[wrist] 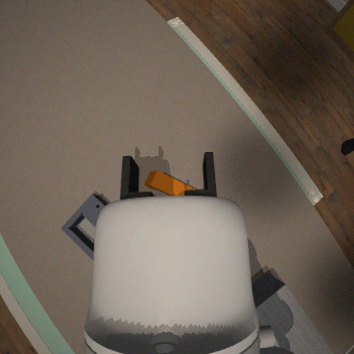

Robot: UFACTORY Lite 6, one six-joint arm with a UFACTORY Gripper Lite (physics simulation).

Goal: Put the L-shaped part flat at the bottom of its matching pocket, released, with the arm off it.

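Places are measured from the arm's base along level axes (x ahead, y left, z up), in millimetres.
Pixels of known places: hand, its tool point: [168, 176].
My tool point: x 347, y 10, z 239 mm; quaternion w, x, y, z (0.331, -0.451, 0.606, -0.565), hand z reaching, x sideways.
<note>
For each thing: its top centre in the pictures, then the offset to it from my tool point. "pt": a spot on its surface instead. Level surfaces: height alone.
- orange part, centre of its top: [174, 186] dx +17, dy -24, dz -251 mm
- blue-grey block, a spot on its surface: [92, 204] pt dx +51, dy +132, dz -279 mm
- brown-grey table top, height of its surface: dz -315 mm
The orange part [162, 182] lies on the table below my gripper. Its left end shows between the two fingers in the picture, and the rest is hidden behind the gripper body, so its L shape cannot be made out. My gripper [169, 156] is open, with its black fingers wide apart above the part and nothing held. The blue-grey block [92, 204] with a recessed pocket lies to the lower left of the fingers. Its right side is hidden by the gripper body, and the full pocket outline does not show.
The brown-grey table top [75, 90] has a pale and green edge strip [250, 112] at the right and a green strip [22, 287] at the lower left. A grey metal plate [300, 320] is at the lower right. Wooden floor [285, 65] shows beyond the table.
</note>
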